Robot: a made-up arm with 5 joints.
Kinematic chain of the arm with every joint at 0, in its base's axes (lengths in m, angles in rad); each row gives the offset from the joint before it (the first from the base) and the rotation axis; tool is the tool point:
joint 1: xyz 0 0 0.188 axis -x
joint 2: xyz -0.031 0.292 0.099 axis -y
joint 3: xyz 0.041 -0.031 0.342 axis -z
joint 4: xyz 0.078 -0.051 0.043 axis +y
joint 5: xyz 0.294 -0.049 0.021 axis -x
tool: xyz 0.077 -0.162 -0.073
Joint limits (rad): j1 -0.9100..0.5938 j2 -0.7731..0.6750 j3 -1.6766..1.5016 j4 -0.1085..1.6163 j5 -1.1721..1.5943
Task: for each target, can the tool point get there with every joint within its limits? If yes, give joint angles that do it. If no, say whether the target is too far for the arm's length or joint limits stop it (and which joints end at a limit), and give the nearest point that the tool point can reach.
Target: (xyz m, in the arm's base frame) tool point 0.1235 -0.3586 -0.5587
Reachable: no: joint limits stop it (at a limit: joint 1, joint 2) | nearest point 0.2204 -0.2356 0.1002 | short by 0.677 m
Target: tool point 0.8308 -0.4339 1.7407
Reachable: no: too far | nearest point 0.3861 -0.1801 1.0611 | short by 0.851 m
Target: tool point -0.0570 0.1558 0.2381
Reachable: yes | joints 0.4183 -0.6283 0.4673 1.3826 -0.8349
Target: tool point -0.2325 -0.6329 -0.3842
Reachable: no: joint limits stop it (at a limit: joint 1, joint 2) | nearest point -0.2428 -0.3955 0.1747 | short by 0.607 m
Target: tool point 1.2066 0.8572 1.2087
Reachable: no: too far | nearest point 0.5747 0.4879 0.7690 | short by 0.854 m
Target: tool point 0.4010 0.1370 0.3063
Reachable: yes | joints -0.3607 -0.2566 -0.5400 1.0910 0.5284
